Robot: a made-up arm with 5 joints.
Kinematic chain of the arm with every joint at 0, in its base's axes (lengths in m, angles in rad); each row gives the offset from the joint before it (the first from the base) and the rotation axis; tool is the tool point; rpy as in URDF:
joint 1: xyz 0 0 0.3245 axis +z
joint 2: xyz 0 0 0 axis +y
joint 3: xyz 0.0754 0 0.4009 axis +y
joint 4: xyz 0.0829 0 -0.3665 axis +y
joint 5: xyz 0.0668 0 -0.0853 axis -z
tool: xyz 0 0 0 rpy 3.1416 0 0
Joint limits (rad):
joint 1: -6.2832..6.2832
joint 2: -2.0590..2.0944
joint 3: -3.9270..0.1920
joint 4: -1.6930..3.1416
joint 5: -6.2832..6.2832
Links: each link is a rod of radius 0.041 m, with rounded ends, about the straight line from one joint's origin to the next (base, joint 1, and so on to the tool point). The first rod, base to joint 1, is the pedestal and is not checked.
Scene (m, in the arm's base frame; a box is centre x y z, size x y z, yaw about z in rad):
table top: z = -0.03
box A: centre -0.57 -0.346 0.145 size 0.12 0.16 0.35 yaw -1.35
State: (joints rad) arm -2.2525 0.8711 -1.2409 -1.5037 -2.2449
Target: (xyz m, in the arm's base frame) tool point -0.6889 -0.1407 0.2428
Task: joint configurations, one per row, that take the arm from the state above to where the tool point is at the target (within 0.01 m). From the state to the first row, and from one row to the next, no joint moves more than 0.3 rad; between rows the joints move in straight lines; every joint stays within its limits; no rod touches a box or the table.
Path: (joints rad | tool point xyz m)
1: -2.3630 0.7482 -1.5248 -1.5510 -2.3654 | -0.4700 -0.4636 0.4708
2: -2.4736 0.6254 -1.8088 -1.5984 -2.4859 | -0.4977 -0.3927 0.6470
3: -2.5841 0.5025 -2.0927 -1.6457 -2.6065 | -0.4663 -0.2907 0.8082
4: -2.6946 0.3797 -2.3766 -1.6930 -2.7270 | -0.3757 -0.1801 0.9338
5: -2.9179 0.6725 -2.1324 -1.5846 -2.8713 | -0.6084 -0.1384 0.7243
6: -3.1411 0.9653 -1.8881 -1.4761 -3.0155 | -0.7233 -0.0004 0.4436
7: -3.3644 1.2581 -1.6438 -1.3677 -3.1598 | -0.6740 0.1527 0.1489
8: -3.2583 1.2123 -1.6214 -1.3433 -2.9311 | -0.6908 0.0810 0.1724
9: -3.1523 1.1665 -1.5990 -1.3188 -2.7023 | -0.6990 0.0075 0.1959
10: -3.0462 1.1207 -1.5765 -1.2944 -2.4736 | -0.6984 -0.0668 0.2194
11: -2.9401 1.0749 -1.5541 -1.2700 -2.2449 | -0.6889 -0.1407 0.2428

